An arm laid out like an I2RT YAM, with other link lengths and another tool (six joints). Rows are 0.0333 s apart.
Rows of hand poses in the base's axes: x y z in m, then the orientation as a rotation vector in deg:
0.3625, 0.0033, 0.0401, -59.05, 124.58, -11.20
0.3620, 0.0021, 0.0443, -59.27, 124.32, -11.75
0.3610, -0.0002, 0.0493, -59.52, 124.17, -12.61
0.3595, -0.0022, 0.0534, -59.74, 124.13, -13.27
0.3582, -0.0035, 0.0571, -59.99, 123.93, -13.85
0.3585, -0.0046, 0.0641, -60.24, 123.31, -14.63
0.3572, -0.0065, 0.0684, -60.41, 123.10, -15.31
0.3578, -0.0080, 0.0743, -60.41, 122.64, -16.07
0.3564, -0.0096, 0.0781, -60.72, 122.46, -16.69
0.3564, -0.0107, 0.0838, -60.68, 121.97, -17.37
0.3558, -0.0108, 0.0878, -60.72, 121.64, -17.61
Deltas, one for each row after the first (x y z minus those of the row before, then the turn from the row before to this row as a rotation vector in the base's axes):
-0.0005, -0.0012, 0.0042, -0.41, -0.29, 0.08
-0.0010, -0.0023, 0.0050, -0.65, -0.26, -0.03
-0.0015, -0.0020, 0.0041, -0.53, -0.12, -0.03
-0.0013, -0.0013, 0.0037, -0.45, -0.23, 0.07
0.0003, -0.0011, 0.0070, -0.51, -0.63, 0.17
-0.0013, -0.0019, 0.0043, -0.49, -0.29, -0.01
0.0006, -0.0015, 0.0059, -0.43, -0.58, -0.04
-0.0014, -0.0016, 0.0038, -0.52, -0.19, 0.08
0.0000, -0.0011, 0.0057, -0.35, -0.59, -0.03
-0.0006, -0.0001, 0.0040, -0.12, -0.32, 0.09

